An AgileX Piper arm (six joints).
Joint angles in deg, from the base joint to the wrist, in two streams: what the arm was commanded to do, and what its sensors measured. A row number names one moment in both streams.
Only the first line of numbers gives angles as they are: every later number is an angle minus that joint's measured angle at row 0.
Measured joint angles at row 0:
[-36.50, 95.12, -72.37, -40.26, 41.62, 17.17]
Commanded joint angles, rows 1 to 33:
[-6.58, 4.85, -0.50, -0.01, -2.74, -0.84]
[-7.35, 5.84, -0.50, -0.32, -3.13, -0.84]
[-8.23, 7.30, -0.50, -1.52, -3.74, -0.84]
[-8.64, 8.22, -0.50, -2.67, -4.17, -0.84]
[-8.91, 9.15, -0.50, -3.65, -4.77, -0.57]
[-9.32, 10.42, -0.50, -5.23, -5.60, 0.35]
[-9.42, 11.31, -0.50, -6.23, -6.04, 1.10]
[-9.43, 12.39, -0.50, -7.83, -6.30, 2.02]
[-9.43, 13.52, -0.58, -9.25, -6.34, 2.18]
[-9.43, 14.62, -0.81, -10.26, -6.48, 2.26]
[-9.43, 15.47, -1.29, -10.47, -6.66, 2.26]
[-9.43, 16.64, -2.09, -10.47, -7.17, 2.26]
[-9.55, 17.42, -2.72, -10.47, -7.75, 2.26]
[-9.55, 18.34, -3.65, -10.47, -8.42, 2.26]
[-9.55, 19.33, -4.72, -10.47, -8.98, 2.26]
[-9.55, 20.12, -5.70, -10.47, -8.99, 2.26]
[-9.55, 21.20, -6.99, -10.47, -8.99, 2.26]
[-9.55, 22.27, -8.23, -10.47, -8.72, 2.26]
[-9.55, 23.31, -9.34, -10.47, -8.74, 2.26]
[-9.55, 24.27, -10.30, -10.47, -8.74, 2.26]
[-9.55, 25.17, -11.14, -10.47, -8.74, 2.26]
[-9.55, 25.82, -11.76, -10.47, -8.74, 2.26]
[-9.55, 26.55, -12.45, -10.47, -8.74, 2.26]
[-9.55, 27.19, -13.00, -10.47, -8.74, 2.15]
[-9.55, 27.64, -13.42, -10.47, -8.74, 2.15]
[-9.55, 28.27, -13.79, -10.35, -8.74, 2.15]
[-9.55, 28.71, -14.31, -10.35, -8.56, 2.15]
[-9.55, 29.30, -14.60, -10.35, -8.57, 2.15]
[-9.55, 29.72, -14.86, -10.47, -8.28, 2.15]
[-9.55, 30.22, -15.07, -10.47, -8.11, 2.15]
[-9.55, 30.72, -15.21, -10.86, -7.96, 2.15]
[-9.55, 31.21, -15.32, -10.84, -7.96, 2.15]
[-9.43, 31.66, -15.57, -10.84, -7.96, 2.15]
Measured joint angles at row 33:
[-9.34, 30.10, -14.61, -10.13, -8.17, 1.88]
